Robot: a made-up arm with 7 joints.
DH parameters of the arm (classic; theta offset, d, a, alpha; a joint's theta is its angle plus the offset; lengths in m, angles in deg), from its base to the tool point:
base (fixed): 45 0 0.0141 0
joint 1: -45 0.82 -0.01 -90
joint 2: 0 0.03 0.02 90
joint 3: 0 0.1 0.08 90
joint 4: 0 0.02 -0.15 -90
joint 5: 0 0.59 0 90
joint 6: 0 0 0.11 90
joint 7: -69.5 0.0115 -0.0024 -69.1
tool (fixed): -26.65 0.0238 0 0
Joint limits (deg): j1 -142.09..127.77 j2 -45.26..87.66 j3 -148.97..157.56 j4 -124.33..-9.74 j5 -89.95..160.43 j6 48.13..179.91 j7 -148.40..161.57
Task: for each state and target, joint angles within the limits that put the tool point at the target. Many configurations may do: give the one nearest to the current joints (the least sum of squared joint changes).
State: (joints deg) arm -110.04 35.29 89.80 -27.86 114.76 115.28 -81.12
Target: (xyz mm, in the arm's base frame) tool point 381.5 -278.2 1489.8
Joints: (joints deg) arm -90.41 19.01 101.75 -30.96 124.30 150.56 -83.95
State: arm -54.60 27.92 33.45 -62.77 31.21 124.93 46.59
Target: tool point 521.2 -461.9 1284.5
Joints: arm -55.21 25.69 28.89 -45.33 34.96 148.04 52.18
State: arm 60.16 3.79 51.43 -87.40 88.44 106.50 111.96
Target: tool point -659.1 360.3 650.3
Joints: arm 82.09 -0.40 71.99 -124.16 89.18 102.84 115.52
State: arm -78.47 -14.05 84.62 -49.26 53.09 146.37 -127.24
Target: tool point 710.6 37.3 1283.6
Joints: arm -81.52 -7.67 85.93 -77.78 57.28 153.60 -129.98
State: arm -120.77 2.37 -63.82 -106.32 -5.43 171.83 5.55
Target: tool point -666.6 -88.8 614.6
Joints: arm -112.69 25.48 -61.12 -124.33 -37.32 179.91 5.87
